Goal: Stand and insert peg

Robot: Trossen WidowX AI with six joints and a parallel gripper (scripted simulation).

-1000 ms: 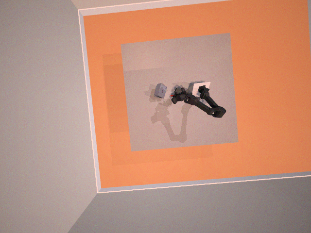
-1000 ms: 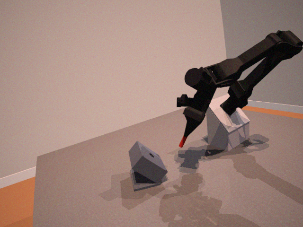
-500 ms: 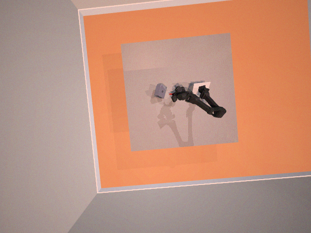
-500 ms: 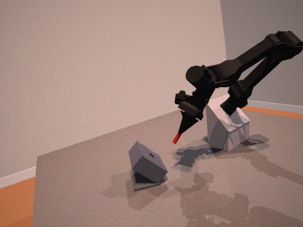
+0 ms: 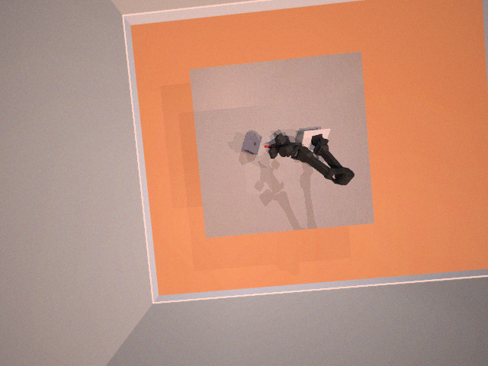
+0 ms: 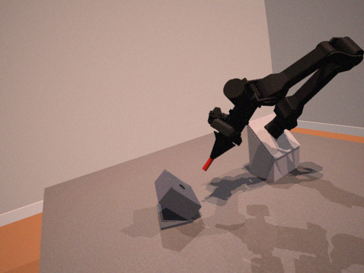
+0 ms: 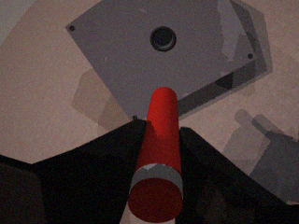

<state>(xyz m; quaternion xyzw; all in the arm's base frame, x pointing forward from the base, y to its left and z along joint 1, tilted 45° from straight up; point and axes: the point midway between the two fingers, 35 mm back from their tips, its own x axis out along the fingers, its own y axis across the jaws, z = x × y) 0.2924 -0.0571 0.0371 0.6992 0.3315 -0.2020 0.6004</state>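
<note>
My gripper tip is 10 cm short of the sloped grey panel, 6 cm to the left of it and 9 cm above it. From my gripper tip the other things lie so: red peg (1 cm behind, 1 cm to the left, 1 cm above); base plate (12 cm ahead, 7 cm to the right, 15 cm below).
</note>
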